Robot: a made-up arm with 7 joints.
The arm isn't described. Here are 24 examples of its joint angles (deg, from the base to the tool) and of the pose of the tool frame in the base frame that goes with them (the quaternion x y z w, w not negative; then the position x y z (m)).
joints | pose
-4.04 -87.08 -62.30 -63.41 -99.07 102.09 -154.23 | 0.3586 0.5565 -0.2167 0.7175 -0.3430 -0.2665 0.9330
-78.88 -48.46 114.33 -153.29 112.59 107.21 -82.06 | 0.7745 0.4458 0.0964 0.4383 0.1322 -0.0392 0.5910
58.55 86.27 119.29 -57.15 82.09 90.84 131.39 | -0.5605 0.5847 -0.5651 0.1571 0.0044 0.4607 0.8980
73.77 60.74 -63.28 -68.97 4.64 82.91 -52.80 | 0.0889 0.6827 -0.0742 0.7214 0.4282 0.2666 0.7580
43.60 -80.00 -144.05 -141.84 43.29 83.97 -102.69 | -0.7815 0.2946 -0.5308 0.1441 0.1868 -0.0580 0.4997
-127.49 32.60 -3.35 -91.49 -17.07 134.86 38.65 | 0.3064 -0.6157 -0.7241 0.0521 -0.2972 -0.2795 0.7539
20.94 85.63 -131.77 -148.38 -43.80 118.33 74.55 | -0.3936 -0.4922 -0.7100 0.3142 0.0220 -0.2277 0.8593
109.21 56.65 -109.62 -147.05 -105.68 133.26 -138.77 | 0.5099 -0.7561 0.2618 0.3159 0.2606 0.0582 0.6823
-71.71 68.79 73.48 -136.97 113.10 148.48 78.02 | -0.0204 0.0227 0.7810 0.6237 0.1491 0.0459 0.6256
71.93 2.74 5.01 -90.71 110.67 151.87 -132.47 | 0.4474 0.2113 0.8587 0.1335 0.1628 0.3197 0.8643
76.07 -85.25 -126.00 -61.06 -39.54 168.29 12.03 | 0.7017 -0.5103 -0.2162 0.4479 0.1252 -0.3605 0.6635
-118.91 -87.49 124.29 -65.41 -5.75 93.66 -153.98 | 0.3265 -0.9382 -0.0882 0.0729 0.3533 0.2036 0.5543
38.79 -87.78 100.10 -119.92 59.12 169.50 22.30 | 0.4650 0.3605 0.7491 0.3044 -0.1950 0.1602 0.7284
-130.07 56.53 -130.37 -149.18 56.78 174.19 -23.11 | 0.5664 0.2776 0.6663 0.3977 -0.0689 0.1836 0.8513
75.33 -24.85 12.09 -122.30 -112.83 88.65 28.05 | 0.0036 -0.2120 0.4407 0.8722 0.0159 0.3218 0.8797
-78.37 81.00 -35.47 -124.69 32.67 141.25 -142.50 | 0.8862 0.3760 -0.0397 0.2680 -0.2366 -0.1490 0.5013
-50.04 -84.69 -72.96 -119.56 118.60 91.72 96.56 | -0.6963 -0.2256 -0.3960 0.5544 -0.2761 -0.2160 0.8268
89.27 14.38 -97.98 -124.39 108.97 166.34 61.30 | -0.6683 0.5212 0.3689 0.3817 0.2597 -0.0241 0.7734
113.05 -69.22 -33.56 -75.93 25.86 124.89 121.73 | -0.6571 -0.4734 0.4445 0.3827 0.2592 -0.0586 1.0752
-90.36 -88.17 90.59 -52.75 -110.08 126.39 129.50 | 0.0433 -0.3752 0.7724 0.5106 0.2194 0.3521 0.6822
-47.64 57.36 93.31 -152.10 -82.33 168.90 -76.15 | -0.2029 0.3193 0.8980 0.2249 0.0688 0.1640 0.7891
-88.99 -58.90 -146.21 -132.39 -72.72 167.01 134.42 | 0.4090 0.6331 0.0018 0.6572 -0.2478 0.1017 0.6042
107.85 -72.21 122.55 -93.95 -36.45 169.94 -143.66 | 0.3327 0.9218 0.0707 0.1862 -0.0913 -0.2876 0.6183
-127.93 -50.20 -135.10 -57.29 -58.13 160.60 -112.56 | -0.5192 0.1031 0.8018 0.2773 0.0082 0.4227 0.8936
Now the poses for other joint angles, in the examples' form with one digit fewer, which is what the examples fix.
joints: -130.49 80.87 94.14 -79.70 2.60 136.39 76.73
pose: -0.739 0.444 0.150 0.484 -0.012 -0.375 0.802
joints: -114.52 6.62 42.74 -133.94 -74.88 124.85 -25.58
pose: 0.395 0.504 -0.436 0.633 0.086 -0.244 0.704
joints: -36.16 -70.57 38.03 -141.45 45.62 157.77 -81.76
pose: 0.143 0.080 0.353 0.921 0.113 0.014 0.945
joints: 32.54 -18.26 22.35 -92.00 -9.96 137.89 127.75
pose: 0.976 -0.101 -0.184 0.058 0.120 0.227 1.045
